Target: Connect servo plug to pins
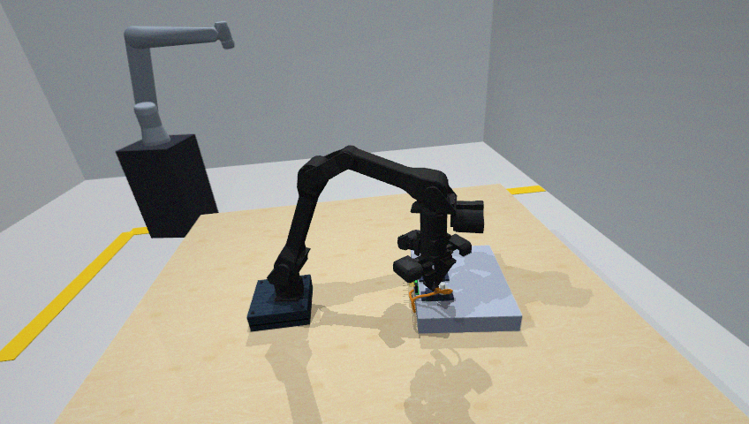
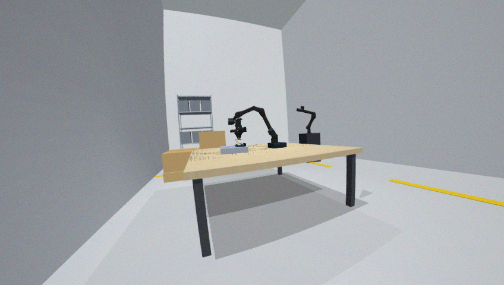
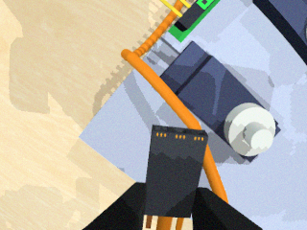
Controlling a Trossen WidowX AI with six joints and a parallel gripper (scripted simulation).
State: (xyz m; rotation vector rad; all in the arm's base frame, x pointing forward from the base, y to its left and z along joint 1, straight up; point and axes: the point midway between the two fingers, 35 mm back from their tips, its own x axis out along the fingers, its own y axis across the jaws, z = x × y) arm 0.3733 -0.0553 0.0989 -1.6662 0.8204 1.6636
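The green band lies 40 mm behind my gripper tip, 70 mm to the left of it and 40 mm below it. From my gripper tip the other things lie so: grey holder: 120 mm ahead, 120 mm to the left, 90 mm below.
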